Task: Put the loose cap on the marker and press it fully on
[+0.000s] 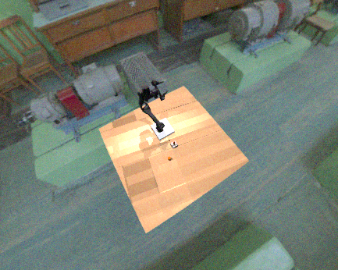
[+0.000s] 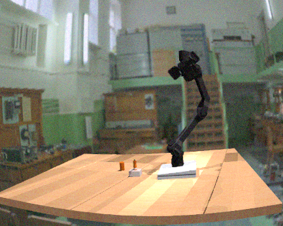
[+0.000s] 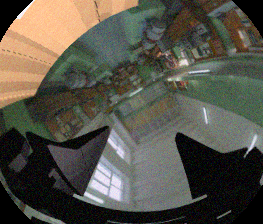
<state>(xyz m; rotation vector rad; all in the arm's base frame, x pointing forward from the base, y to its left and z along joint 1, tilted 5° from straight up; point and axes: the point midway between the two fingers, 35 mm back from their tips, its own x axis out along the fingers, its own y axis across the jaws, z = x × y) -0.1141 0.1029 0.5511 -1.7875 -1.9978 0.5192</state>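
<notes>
The orange cap is 570 mm below my gripper tip, 440 mm ahead of it and 220 mm to the right of it. The rest, counted from my gripper tip: holder block (580 mm below, 310 mm ahead, 100 mm to the right).
</notes>
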